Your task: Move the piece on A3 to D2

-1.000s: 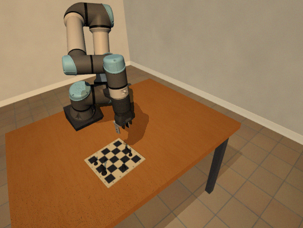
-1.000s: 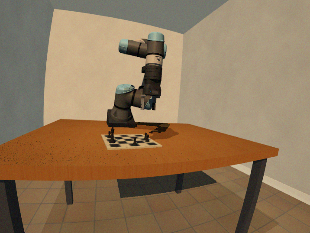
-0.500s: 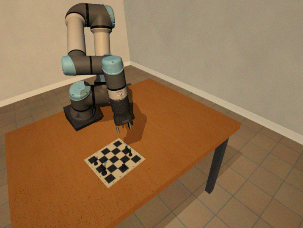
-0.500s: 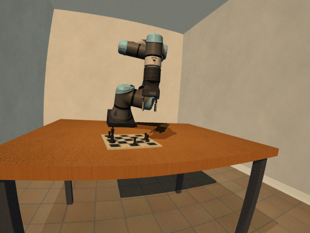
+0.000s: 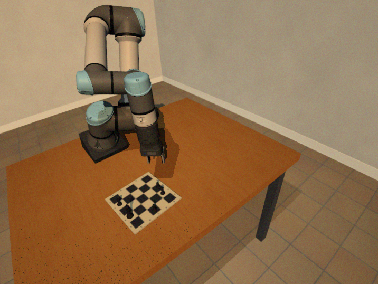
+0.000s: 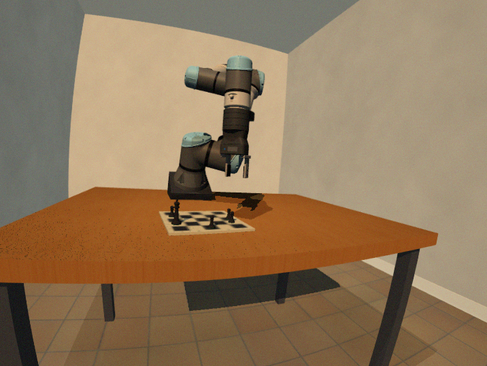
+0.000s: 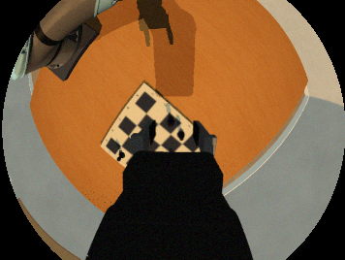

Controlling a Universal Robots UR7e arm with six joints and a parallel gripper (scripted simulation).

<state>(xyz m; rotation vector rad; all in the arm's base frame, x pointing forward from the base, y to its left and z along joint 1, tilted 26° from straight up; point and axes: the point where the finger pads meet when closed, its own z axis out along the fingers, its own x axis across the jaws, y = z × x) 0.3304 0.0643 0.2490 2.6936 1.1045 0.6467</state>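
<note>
Right now the chessboard is 1 cm ahead of my hand, 10 cm to the right of it and 14 cm below it. The rest, counted from my hand: tall chess piece: 5 cm ahead, 18 cm to the right, 11 cm below.
</note>
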